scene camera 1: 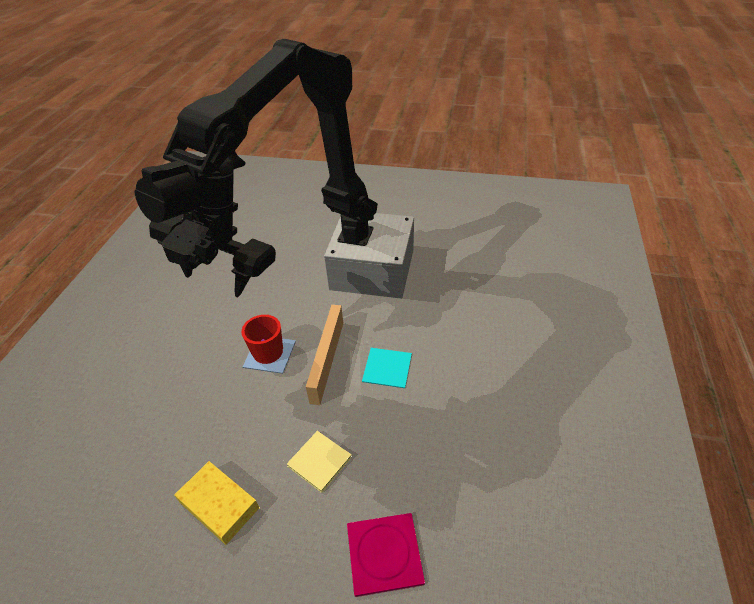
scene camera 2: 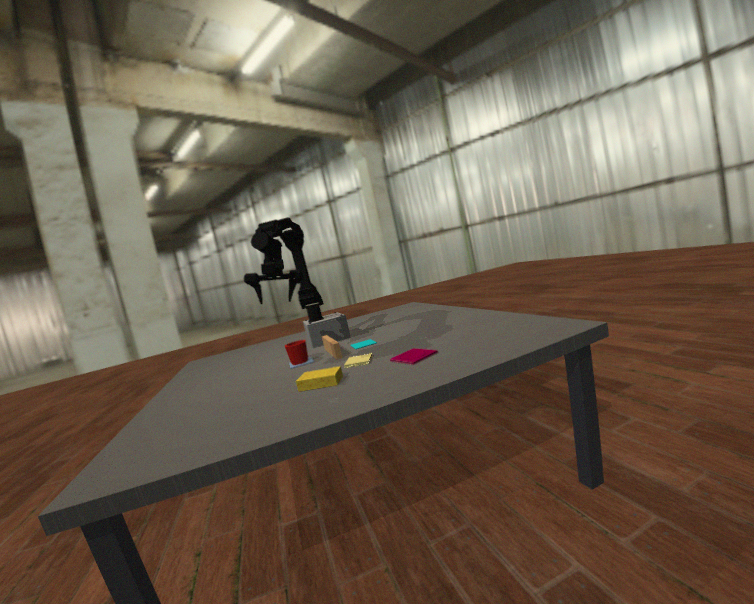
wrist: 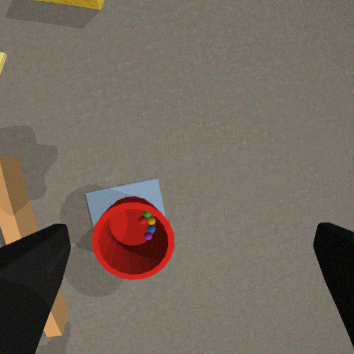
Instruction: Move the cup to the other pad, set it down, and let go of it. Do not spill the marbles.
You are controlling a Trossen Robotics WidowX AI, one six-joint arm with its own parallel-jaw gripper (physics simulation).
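Frame: origin at the arm's base, x ahead, y left, z up, level; millimetres.
Where they show: gripper, between the fingertips: (scene camera 1: 213, 286) (scene camera 2: 275, 303) (wrist: 195, 238); arm's base, origin of its link: (scene camera 1: 355, 234) (scene camera 2: 316, 320).
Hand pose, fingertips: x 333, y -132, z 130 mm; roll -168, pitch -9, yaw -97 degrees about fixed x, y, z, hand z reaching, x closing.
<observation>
Each offset is from my fingertips to the top centre of the thing. "*": to the spot under its first point.
The red cup @(52 mm back, 28 mm left, 155 mm down) (scene camera 1: 267, 350) (scene camera 2: 295, 353) (wrist: 125, 262) stands upright on the pale blue pad @(* 54 mm back, 67 mm left, 227 mm down) (scene camera 1: 286, 355) (scene camera 2: 305, 362) (wrist: 145, 190). Several coloured marbles @(50 mm back, 7 mm left, 209 mm down) (wrist: 151, 221) lie on the cup's bottom in the wrist view. The flat cyan pad @(73 mm back, 267 mm left, 226 mm down) (scene camera 1: 387, 367) (scene camera 2: 363, 344) lies across the wooden bar from the cup. My gripper (scene camera 1: 213, 284) (scene camera 2: 275, 301) (wrist: 195, 238) is open and empty, pointing down, well above the table. In the wrist view the cup shows between the fingers, nearer the left one.
The upright wooden bar @(* 35 mm back, 160 mm left, 176 mm down) (scene camera 1: 325, 355) (scene camera 2: 331, 346) (wrist: 11, 220) stands between the two pads. A pale yellow square @(* 144 mm ahead, 207 mm left, 220 mm down) (scene camera 1: 319, 460) (scene camera 2: 358, 359), a yellow sponge @(250 mm ahead, 76 mm left, 200 mm down) (scene camera 1: 215, 500) (scene camera 2: 319, 378) and a magenta square with a ring mark @(* 299 mm ahead, 359 mm left, 222 mm down) (scene camera 1: 385, 586) (scene camera 2: 413, 356) lie farther from the arm's base.
</observation>
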